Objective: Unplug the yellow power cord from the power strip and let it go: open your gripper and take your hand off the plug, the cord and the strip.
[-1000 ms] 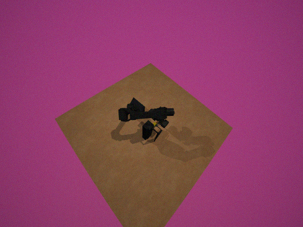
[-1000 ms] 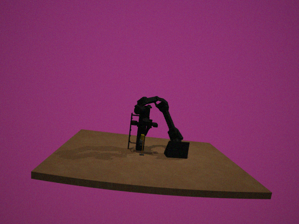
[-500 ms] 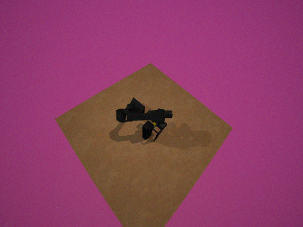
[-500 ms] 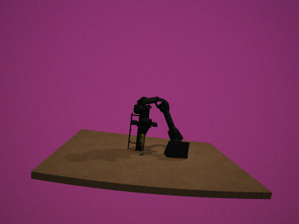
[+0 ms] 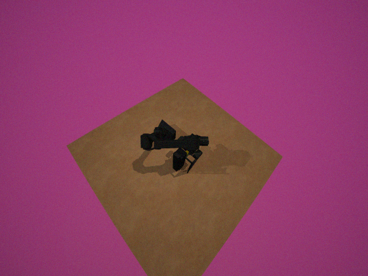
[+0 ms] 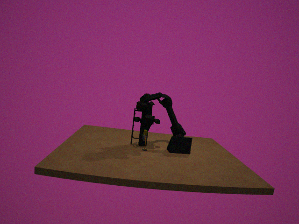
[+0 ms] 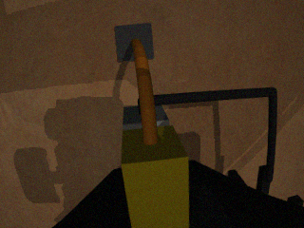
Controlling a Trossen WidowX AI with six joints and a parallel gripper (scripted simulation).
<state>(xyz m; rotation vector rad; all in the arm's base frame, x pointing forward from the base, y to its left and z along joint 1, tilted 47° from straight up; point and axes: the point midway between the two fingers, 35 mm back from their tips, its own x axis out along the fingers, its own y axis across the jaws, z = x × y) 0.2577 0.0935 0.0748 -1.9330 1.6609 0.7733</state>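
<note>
The yellow plug is 1 cm ahead of my gripper tip and 3 cm to the right of it. From my gripper tip the other things lie so: dark upright block (1 cm ahead, 13 cm to the right, 3 cm above).
</note>
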